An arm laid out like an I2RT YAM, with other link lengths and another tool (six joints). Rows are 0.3 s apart.
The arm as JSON. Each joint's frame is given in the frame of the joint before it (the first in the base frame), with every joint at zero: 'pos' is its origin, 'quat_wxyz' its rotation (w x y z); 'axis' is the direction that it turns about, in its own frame. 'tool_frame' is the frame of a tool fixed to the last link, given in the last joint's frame.
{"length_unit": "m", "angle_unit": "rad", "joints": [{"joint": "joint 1", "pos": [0.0, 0.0, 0.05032], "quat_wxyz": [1.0, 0.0, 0.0, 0.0], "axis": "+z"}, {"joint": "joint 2", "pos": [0.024, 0.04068, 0.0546], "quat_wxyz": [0.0, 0.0, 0.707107, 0.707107], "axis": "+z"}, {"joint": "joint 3", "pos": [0.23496, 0.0, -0.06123], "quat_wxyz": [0.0, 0.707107, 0.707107, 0.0], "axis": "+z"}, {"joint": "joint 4", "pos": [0.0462, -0.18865, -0.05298], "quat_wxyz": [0.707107, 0.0, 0.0, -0.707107], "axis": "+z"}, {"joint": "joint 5", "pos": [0.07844, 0.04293, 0.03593], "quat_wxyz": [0.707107, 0.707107, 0.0, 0.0], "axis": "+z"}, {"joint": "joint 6", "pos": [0.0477, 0.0, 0.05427], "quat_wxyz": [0.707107, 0.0, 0.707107, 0.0], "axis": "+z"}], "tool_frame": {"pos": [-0.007, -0.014, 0.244], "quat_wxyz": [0.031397, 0.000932, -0.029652, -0.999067]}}
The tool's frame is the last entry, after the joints.
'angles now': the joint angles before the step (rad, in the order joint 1, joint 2, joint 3, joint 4, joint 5, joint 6). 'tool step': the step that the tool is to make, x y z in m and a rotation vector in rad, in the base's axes. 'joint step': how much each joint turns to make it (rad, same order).
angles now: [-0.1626, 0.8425, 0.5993, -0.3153, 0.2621, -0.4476]
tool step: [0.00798, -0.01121, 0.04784, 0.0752, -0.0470, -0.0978]
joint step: [0.0001, 0.0780, 0.2543, -0.1772, 0.0397, 0.1262]
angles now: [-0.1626, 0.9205, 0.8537, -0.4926, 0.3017, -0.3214]
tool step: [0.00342, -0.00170, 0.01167, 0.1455, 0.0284, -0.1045]
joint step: [-0.0083, 0.1560, 0.2622, -0.2111, -0.0010, 0.1768]
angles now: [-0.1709, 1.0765, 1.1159, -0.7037, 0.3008, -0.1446]
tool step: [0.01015, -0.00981, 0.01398, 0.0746, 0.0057, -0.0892]
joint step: [-0.0144, 0.1368, 0.2068, -0.1216, 0.0116, 0.1085]
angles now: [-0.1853, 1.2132, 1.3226, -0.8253, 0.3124, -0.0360]
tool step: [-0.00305, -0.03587, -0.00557, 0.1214, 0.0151, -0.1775]
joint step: [-0.1187, 0.1539, 0.1839, -0.1115, -0.0354, 0.1289]
